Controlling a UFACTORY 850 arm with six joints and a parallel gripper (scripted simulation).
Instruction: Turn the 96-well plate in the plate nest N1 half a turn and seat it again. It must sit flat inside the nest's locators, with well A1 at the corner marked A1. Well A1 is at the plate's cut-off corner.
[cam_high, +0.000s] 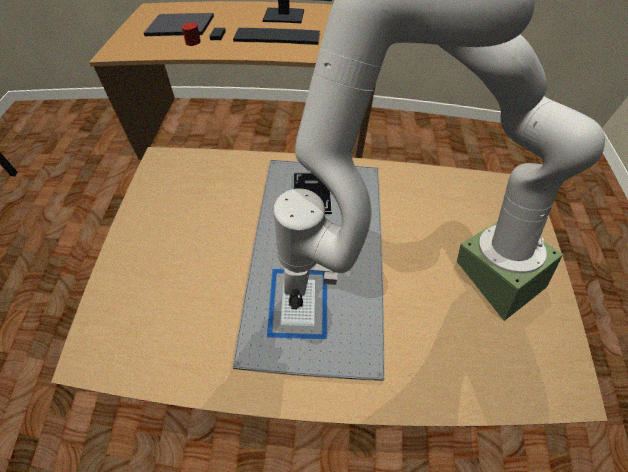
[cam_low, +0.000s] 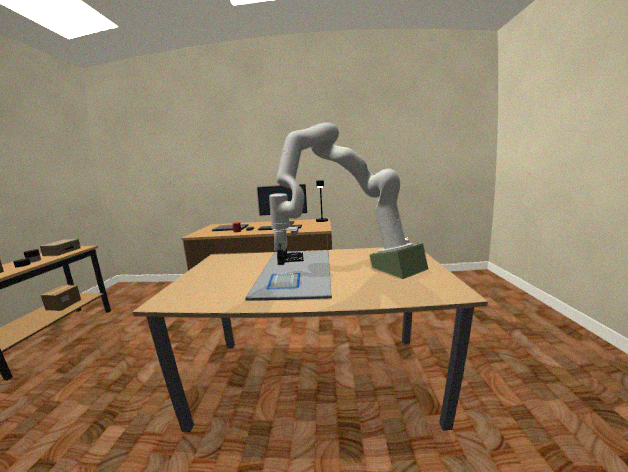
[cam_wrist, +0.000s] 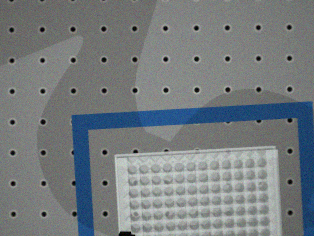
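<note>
My hand is 10 cm above the 96-well plate. Also, from my hand: plate nest (4 cm ahead, 37 cm to the right, 10 cm below).
</note>
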